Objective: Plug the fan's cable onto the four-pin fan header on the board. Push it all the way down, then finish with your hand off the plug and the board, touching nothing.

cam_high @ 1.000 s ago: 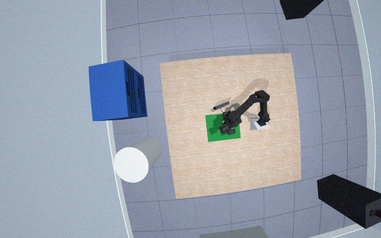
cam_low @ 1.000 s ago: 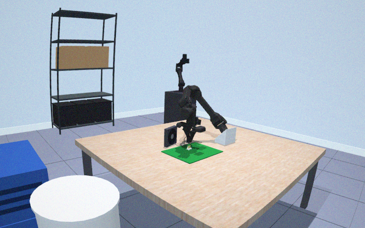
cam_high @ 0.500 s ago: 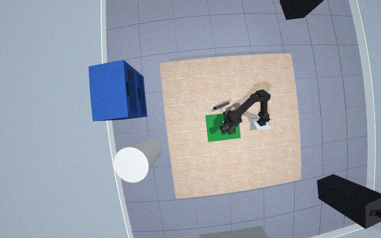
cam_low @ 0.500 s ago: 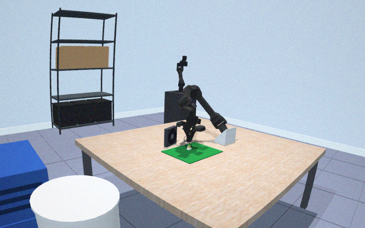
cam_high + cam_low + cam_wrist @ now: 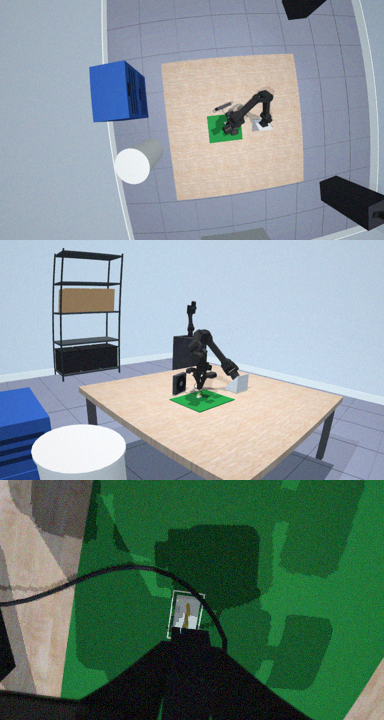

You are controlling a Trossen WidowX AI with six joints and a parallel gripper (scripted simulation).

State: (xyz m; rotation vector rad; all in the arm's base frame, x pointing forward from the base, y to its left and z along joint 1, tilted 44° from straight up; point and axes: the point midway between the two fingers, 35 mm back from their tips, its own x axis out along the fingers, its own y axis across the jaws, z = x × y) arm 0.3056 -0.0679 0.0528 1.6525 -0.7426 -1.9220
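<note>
The green board is 80 mm below my gripper tip, 40 mm to the left of it and 30 mm ahead of it. The rest, counted from my gripper tip: black fan 130 mm to the right, 20 mm ahead, 10 mm below; then plug 10 mm ahead, 10 mm above.
</note>
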